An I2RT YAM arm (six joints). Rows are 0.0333 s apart.
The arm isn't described. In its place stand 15 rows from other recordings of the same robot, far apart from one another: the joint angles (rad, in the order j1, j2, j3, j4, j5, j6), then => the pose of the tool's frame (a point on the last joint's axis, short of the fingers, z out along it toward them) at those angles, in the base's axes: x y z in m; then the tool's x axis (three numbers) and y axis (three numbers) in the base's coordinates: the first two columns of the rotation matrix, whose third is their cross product.
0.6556 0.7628 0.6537 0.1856 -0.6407 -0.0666 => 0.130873 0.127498 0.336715 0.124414 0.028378 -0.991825 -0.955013 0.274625 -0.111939
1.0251 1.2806 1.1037 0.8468 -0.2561 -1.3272 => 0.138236 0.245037 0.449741 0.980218 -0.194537 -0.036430 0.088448 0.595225 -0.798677
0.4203 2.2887 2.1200 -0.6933 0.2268 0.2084 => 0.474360 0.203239 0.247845 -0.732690 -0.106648 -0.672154 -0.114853 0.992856 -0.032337
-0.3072 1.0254 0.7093 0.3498 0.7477 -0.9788 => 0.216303 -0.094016 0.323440 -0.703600 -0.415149 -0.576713 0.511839 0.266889 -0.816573
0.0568 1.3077 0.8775 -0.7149 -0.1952 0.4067 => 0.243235 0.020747 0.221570 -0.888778 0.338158 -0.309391 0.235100 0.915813 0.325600
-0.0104 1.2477 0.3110 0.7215 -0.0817 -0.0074 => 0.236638 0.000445 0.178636 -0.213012 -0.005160 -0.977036 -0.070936 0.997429 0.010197
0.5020 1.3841 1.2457 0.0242 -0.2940 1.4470 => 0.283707 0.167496 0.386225 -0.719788 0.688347 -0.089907 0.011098 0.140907 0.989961
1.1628 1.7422 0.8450 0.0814 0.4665 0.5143 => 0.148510 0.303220 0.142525 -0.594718 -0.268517 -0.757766 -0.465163 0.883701 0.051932
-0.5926 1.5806 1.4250 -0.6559 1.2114 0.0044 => 0.258012 -0.213902 0.336041 -0.598425 0.404802 -0.691392 0.733624 -0.069968 -0.675944
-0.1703 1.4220 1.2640 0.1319 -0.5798 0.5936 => 0.334441 -0.037722 0.392579 -0.243922 0.516750 -0.820653 -0.315501 0.757896 0.571010
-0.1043 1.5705 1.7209 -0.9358 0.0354 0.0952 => 0.328720 -0.035677 0.396050 -0.687825 0.167517 -0.706283 0.195202 0.979850 0.042302
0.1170 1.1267 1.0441 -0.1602 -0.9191 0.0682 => 0.243474 0.057116 0.368492 -0.295280 0.006912 -0.955386 -0.819044 0.513024 0.256852
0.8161 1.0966 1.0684 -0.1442 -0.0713 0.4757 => 0.172111 0.186721 0.382654 -0.459260 0.178429 -0.870197 -0.634875 0.619239 0.462036
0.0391 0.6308 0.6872 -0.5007 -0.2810 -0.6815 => 0.145233 0.015562 0.296413 -0.152284 -0.611671 -0.776317 -0.494047 0.727412 -0.476225
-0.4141 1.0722 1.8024 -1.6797 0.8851 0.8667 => 0.073564 -0.062430 0.474982 0.026677 0.515466 -0.856495 0.999306 0.008542 0.036266
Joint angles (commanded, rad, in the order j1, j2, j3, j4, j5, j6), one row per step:
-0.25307, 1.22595, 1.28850, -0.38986, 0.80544, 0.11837
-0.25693, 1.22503, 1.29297, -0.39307, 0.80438, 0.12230
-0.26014, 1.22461, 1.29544, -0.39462, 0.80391, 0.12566
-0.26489, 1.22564, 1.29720, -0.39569, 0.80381, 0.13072
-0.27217, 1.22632, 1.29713, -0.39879, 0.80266, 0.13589
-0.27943, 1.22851, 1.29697, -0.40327, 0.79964, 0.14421
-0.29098, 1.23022, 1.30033, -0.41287, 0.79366, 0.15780
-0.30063, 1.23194, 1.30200, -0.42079, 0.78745, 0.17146
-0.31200, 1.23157, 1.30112, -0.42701, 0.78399, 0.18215
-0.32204, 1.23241, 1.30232, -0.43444, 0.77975, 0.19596
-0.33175, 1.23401, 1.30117, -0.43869, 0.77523, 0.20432
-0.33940, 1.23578, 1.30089, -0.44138, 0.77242, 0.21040
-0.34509, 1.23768, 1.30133, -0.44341, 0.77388, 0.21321
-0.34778, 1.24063, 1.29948, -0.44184, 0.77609, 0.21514
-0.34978, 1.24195, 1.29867, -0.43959, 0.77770, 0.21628
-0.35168, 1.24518, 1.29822, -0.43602, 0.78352, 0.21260
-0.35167, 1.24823, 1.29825, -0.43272, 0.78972, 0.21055
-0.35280, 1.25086, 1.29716, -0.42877, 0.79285, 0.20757
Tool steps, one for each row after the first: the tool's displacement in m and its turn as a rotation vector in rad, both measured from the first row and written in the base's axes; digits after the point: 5 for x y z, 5 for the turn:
-0.00087, -0.00080, 0.00141, 0.00156, -0.00559, -0.00373
-0.00143, -0.00152, 0.00219, 0.00288, -0.00983, -0.00724
-0.00169, -0.00275, 0.00242, 0.00525, -0.01389, -0.01302
-0.00224, -0.00456, 0.00193, 0.00888, -0.01476, -0.02038
-0.00237, -0.00645, 0.00090, 0.01529, -0.01566, -0.02671
-0.00329, -0.00921, 0.00066, 0.02529, -0.02037, -0.03582
-0.00393, -0.01153, 0.00000, 0.03546, -0.02519, -0.04294
-0.00528, -0.01418, -0.00081, 0.04305, -0.02851, -0.05372
-0.00629, -0.01654, -0.00135, 0.05237, -0.03432, -0.06326
-0.00687, -0.01894, -0.00256, 0.05945, -0.03552, -0.07099
-0.00723, -0.02090, -0.00336, 0.06433, -0.03675, -0.07766
-0.00749, -0.02245, -0.00386, 0.06591, -0.03594, -0.08551
-0.00694, -0.02347, -0.00504, 0.06682, -0.03446, -0.09084
-0.00676, -0.02415, -0.00541, 0.06662, -0.03551, -0.09460
-0.00615, -0.02508, -0.00598, 0.06293, -0.03177, -0.10099
-0.00541, -0.02551, -0.00637, 0.05970, -0.02973, -0.10621
-0.00476, -0.02616, -0.00700, 0.05724, -0.02711, -0.10951

